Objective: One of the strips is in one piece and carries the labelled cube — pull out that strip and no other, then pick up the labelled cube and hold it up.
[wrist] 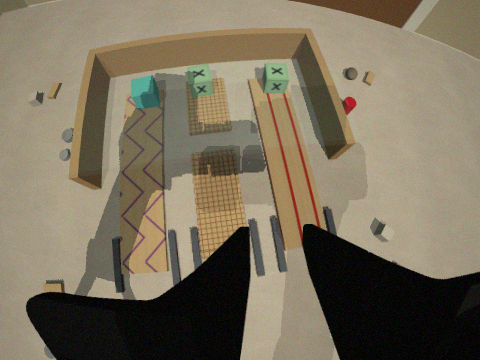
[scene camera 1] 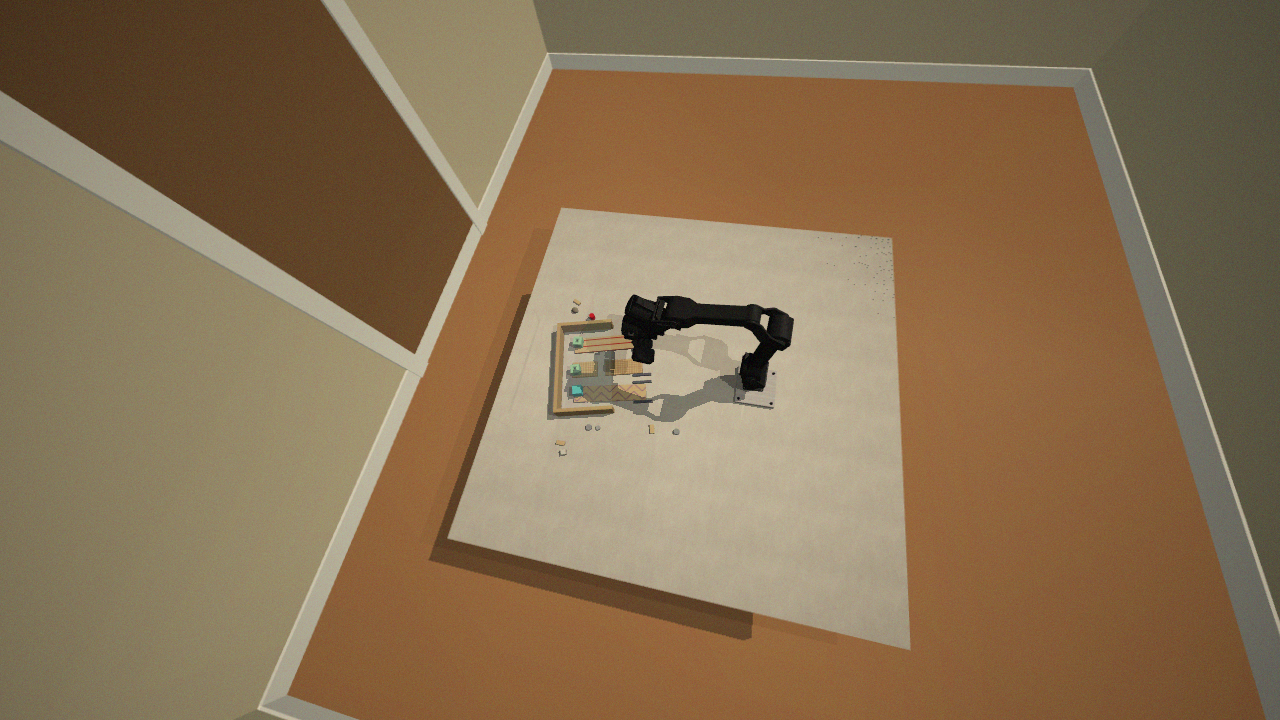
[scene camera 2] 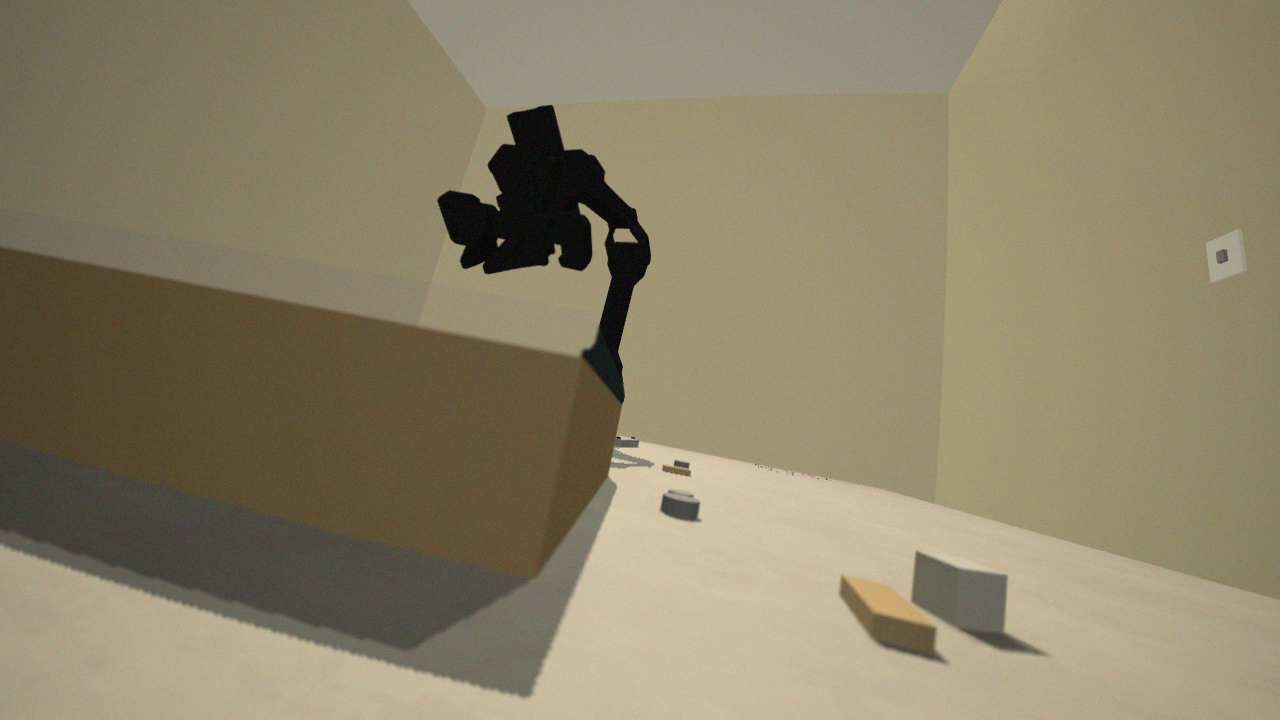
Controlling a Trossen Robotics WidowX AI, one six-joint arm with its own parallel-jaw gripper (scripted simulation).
Labels:
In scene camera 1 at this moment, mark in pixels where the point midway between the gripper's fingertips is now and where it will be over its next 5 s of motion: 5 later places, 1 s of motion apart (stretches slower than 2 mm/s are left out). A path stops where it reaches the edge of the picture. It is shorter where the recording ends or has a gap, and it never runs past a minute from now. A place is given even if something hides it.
The gripper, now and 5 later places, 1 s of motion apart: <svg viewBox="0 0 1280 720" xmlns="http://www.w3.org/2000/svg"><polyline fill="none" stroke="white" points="632,338 632,332 634,339 640,340 643,339 655,338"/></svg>

